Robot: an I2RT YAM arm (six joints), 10 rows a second.
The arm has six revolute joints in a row. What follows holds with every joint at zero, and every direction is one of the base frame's. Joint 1 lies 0.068 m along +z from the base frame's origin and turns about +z. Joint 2 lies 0.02 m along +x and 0.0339 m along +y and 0.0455 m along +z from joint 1 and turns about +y. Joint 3 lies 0.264 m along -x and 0.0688 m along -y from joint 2 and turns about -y. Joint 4 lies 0.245 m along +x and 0.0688 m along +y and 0.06 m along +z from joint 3 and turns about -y. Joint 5 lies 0.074 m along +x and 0.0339 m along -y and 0.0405 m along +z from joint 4 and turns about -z. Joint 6 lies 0.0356 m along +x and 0.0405 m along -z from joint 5 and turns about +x. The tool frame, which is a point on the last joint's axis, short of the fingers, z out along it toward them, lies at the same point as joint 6; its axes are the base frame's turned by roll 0, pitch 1.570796 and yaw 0 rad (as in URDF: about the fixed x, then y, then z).
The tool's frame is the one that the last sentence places.
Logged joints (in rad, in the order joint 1, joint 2, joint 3, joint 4, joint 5, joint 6), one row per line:
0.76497 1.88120 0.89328 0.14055 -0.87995 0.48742
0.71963 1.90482 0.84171 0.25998 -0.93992 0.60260
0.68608 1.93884 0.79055 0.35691 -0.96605 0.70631
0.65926 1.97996 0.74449 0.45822 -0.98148 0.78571
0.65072 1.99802 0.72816 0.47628 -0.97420 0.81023
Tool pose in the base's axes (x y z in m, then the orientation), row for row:
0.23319 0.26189 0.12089 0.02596 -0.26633 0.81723 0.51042
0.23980 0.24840 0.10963 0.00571 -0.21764 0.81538 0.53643
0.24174 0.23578 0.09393 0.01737 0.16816 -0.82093 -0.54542
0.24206 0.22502 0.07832 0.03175 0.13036 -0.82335 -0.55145
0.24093 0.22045 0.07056 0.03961 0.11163 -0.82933 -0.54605
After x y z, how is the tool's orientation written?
As a quaternion, w x y z.
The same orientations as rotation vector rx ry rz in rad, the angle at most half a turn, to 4 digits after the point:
-0.8231 2.5258 1.5776
-0.6813 2.5523 1.6791
0.5225 -2.5509 -1.6948
0.4015 -2.5356 -1.6983
0.3421 -2.5417 -1.6735

